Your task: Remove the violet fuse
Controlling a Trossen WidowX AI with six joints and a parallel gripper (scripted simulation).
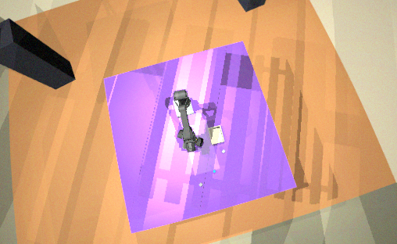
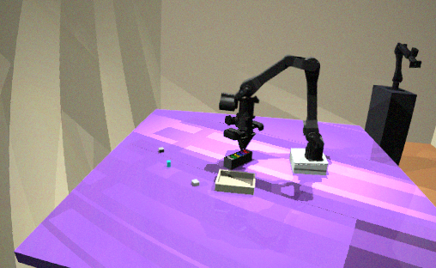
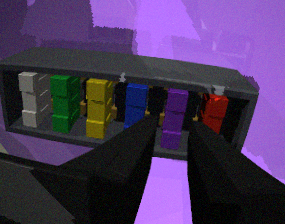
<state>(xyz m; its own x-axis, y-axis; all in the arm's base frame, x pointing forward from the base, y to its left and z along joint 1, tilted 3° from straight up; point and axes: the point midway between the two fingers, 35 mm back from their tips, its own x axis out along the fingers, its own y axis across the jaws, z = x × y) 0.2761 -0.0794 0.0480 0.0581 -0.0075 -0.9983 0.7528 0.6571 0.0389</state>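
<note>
The violet fuse is 3 cm below my gripper tip. Also, from my gripper tip: beige tray (5 cm ahead, 19 cm to the left, 5 cm below).
</note>
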